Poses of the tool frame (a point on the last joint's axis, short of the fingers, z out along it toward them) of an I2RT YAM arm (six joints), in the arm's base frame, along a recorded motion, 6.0 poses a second.
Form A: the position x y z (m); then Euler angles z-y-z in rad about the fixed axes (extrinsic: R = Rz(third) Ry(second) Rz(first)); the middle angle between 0 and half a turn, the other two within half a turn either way.
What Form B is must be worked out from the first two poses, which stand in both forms.
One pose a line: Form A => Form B
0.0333 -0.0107 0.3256 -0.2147 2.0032 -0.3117 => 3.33 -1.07 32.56 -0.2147 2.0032 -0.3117
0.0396 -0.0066 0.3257 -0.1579 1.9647 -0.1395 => 3.96 -0.66 32.57 -0.1579 1.9647 -0.1395
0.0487 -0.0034 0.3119 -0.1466 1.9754 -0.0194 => 4.87 -0.34 31.19 -0.1466 1.9754 -0.0194
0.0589 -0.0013 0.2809 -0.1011 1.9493 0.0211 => 5.89 -0.13 28.09 -0.1011 1.9493 0.0211
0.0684 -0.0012 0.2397 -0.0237 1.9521 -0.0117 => 6.84 -0.12 23.97 -0.0237 1.9521 -0.0117
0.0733 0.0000 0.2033 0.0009 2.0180 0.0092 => 7.33 0.00 20.33 0.0009 2.0180 0.0092
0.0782 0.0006 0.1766 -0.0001 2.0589 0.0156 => 7.82 0.06 17.66 -0.0001 2.0589 0.0156
